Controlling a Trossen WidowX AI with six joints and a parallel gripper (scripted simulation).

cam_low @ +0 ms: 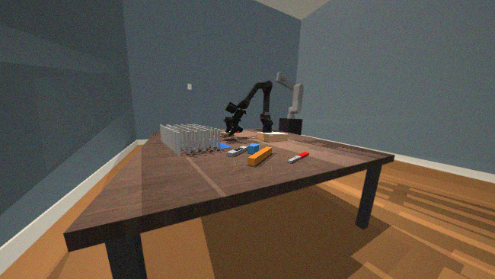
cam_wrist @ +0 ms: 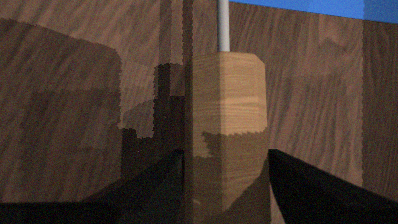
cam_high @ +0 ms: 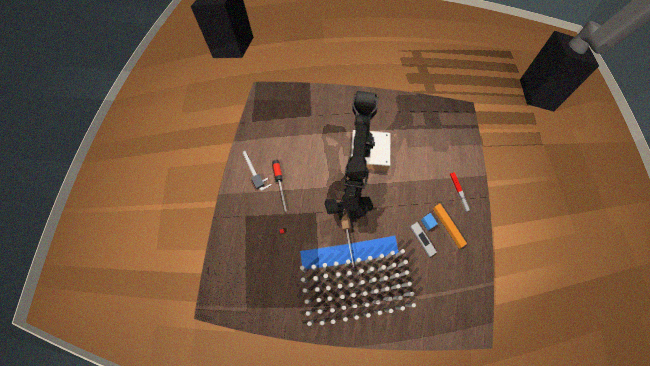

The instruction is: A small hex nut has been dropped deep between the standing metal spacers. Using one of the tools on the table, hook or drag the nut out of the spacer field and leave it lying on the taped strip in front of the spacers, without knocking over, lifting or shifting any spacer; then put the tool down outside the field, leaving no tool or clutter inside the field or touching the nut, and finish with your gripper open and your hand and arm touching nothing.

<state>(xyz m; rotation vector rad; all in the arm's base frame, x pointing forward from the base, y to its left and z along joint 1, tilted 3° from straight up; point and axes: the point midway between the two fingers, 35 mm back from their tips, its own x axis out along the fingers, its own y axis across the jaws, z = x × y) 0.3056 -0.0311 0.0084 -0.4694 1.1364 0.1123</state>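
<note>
Now: gripper tip 130 mm short of the blue taped strip, 40 mm to the right of it and 30 mm above it. From my gripper tip the other things lie so: small red cube: 250 mm to the right, 90 mm ahead, 30 mm below; then wooden-handled tool: 100 mm ahead, 30 mm to the left, 10 mm below; then grey block: 350 mm to the left, 40 mm ahead, 20 mm below.
</note>
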